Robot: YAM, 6 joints.
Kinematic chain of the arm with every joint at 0, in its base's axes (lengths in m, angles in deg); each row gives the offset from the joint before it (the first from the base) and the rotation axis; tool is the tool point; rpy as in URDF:
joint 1: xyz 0 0 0.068 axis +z
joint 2: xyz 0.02 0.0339 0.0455 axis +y
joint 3: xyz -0.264 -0.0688 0 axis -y
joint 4: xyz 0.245 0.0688 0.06 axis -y
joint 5: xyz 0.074 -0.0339 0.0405 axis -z
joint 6: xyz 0.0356 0 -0.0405 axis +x
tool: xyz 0 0 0 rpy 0 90 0
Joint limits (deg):
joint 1: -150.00..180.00
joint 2: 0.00..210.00
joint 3: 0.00..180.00
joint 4: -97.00..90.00
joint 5: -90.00..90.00
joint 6: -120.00..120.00
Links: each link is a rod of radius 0.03 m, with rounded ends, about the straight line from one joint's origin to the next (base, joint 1, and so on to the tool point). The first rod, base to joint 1, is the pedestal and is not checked.
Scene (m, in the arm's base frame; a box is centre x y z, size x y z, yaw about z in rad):
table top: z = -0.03
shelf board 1: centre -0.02 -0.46 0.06 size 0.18 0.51 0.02 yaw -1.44
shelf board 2: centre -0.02 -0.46 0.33 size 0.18 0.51 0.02 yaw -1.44
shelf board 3: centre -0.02 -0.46 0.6 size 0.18 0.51 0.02 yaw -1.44
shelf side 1: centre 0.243 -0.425 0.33 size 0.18 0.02 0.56 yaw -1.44
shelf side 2: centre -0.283 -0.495 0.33 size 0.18 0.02 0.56 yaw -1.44
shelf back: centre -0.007 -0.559 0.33 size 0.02 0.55 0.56 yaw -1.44
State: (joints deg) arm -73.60 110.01 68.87 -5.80 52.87 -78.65
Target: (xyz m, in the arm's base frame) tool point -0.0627 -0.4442 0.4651
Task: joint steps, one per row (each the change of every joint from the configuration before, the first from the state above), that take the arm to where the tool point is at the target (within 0.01 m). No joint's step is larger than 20 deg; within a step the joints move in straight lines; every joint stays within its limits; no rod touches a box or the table.
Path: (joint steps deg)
1: -9.73 -17.47 -13.77 -11.00 0.21 -8.27
2: -9.72 -17.46 -13.78 -11.00 0.22 -8.27
3: -9.73 -17.47 -13.77 -11.00 0.21 -8.27
4: -9.72 -17.46 -13.78 -11.01 0.22 -8.27
5: -9.73 -17.47 -13.77 -11.00 0.21 -8.27
6: 4.14 10.65 16.70 11.10 -0.27 8.27
7: 4.14 10.65 16.70 11.09 -0.27 8.27
8: 4.13 10.65 16.70 11.09 -0.28 8.27
9: 4.14 10.64 16.70 11.09 -0.27 8.27
10: 4.14 10.65 16.70 11.10 -0.27 8.27
11: 3.39 17.37 16.02 7.26 -3.23 0.00
12: 3.40 17.37 16.01 7.26 -3.22 0.00

